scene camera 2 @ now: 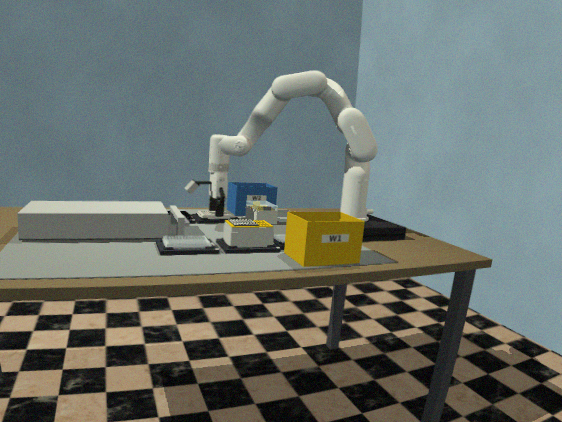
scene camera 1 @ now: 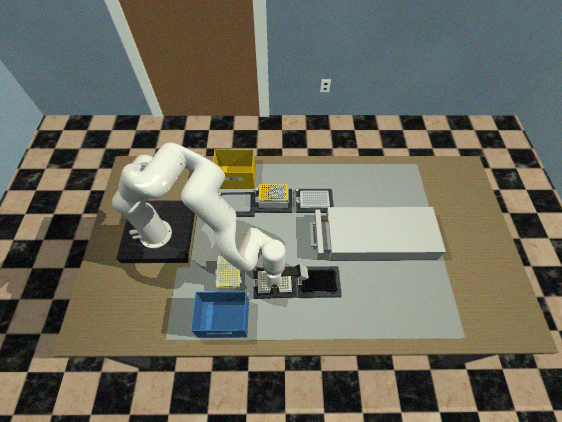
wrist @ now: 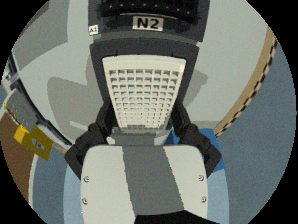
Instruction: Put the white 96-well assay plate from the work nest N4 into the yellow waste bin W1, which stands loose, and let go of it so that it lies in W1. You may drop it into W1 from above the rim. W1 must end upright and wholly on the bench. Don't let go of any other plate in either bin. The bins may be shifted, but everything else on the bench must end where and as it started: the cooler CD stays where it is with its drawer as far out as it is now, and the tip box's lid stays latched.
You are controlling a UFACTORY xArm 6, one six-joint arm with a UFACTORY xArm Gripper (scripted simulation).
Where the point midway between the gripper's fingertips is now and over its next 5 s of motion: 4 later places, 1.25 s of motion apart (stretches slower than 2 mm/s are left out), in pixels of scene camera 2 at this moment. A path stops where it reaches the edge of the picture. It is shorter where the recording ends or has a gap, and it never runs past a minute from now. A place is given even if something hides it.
The gripper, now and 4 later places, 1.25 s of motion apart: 216, 214; 216, 208; 217, 194; 217, 181; 228, 182
